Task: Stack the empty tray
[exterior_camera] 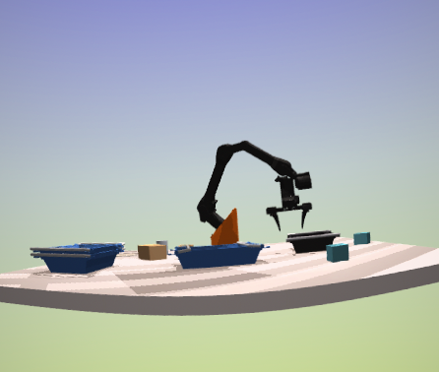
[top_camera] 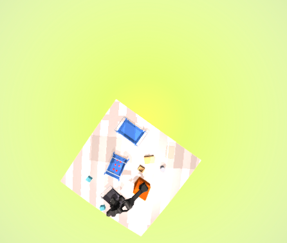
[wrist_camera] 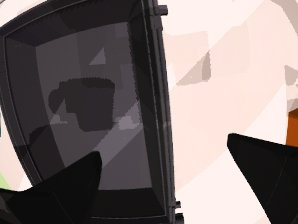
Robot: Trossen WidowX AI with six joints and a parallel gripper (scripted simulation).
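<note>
Now: gripper tip 8 cm to the right of the black tray and 4 cm above it. The rest, counted from my gripper tip: small grey cylinder 60 cm to the right, 17 cm behind, 5 cm below; box 58 cm to the right, 6 cm below, 2 cm ahead.
</note>
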